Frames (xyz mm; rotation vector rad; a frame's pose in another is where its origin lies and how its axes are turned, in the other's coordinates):
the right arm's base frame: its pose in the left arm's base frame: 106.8 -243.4 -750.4 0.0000 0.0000 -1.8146
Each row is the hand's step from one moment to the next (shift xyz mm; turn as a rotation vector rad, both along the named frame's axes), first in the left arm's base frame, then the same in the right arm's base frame.
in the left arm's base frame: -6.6 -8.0 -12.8 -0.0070 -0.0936 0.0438
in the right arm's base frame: 9.4 -4.5 -12.8 0.0925 0.0158 0.0438
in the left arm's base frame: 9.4 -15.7 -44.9 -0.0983 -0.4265 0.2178
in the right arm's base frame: 13.0 12.9 -44.9 0.4376 0.0076 0.2178
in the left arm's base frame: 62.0 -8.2 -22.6 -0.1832 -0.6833 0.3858
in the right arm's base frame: -7.0 62.1 -22.6 0.7073 -0.0128 0.3858
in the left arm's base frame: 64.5 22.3 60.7 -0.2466 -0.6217 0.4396
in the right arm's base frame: -37.2 57.2 60.7 0.6628 -0.0892 0.4396
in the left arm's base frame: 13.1 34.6 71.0 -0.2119 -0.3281 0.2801
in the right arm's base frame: -36.7 4.4 71.0 0.3695 -0.1264 0.2801
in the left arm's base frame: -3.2 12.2 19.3 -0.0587 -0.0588 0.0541
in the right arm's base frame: -11.1 -6.1 19.3 0.0712 -0.0428 0.0541
